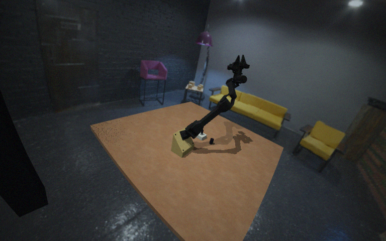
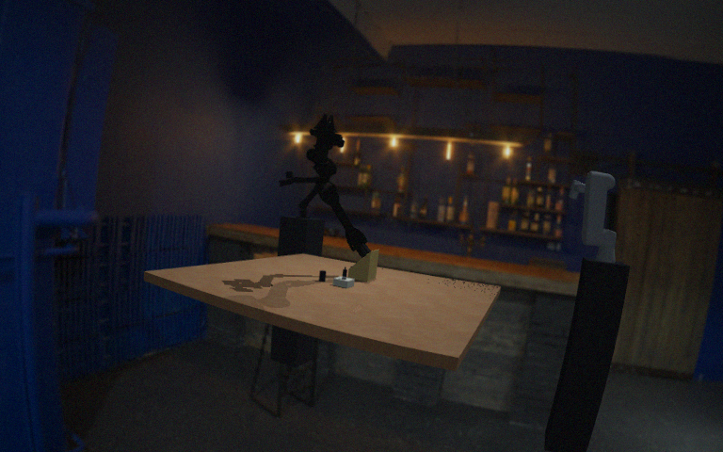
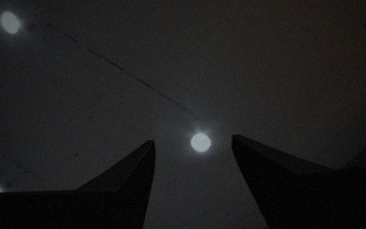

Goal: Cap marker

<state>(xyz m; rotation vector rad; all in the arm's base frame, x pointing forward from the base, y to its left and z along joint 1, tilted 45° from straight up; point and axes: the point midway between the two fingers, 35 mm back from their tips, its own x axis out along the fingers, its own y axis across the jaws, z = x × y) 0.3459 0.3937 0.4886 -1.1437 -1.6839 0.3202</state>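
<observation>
Now: gripper tip 17 cm past the marker cap, 5 cm to the left of it and 71 cm above it. The rest, counted from my gripper tip: holder block 18 cm behind, 7 cm to the left, 71 cm below.
</observation>
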